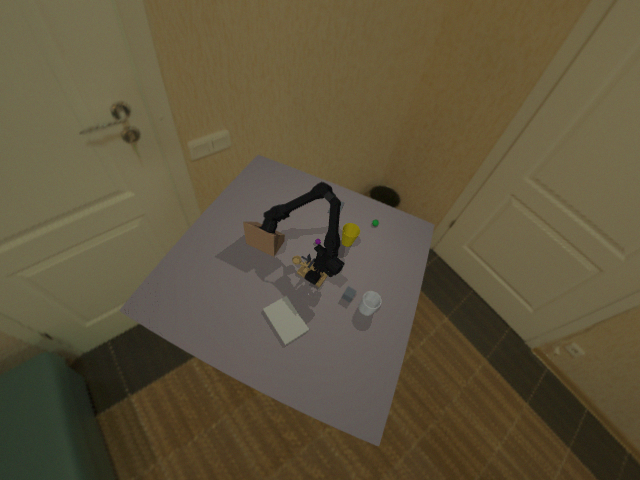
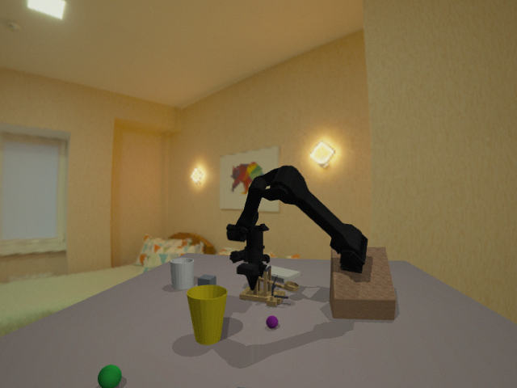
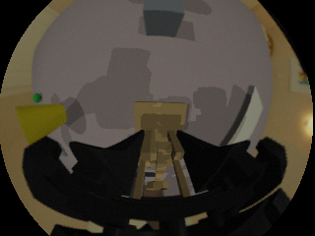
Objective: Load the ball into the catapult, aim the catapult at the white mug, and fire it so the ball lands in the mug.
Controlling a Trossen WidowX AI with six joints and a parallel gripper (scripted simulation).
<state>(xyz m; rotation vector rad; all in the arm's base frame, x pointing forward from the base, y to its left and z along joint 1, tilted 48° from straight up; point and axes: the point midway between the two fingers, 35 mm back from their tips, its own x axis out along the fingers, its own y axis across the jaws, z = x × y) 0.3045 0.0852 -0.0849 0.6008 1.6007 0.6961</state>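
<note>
The purple ball lies 19 cm to the left of my gripper tip, 11 cm behind it and 2 cm below it. Round my gripper tip: wooden catapult (7 cm behind, 2 cm to the left, 2 cm above); white slab (28 cm to the right, 2 cm below); small grey cube (19 cm ahead, 1 cm below).
</note>
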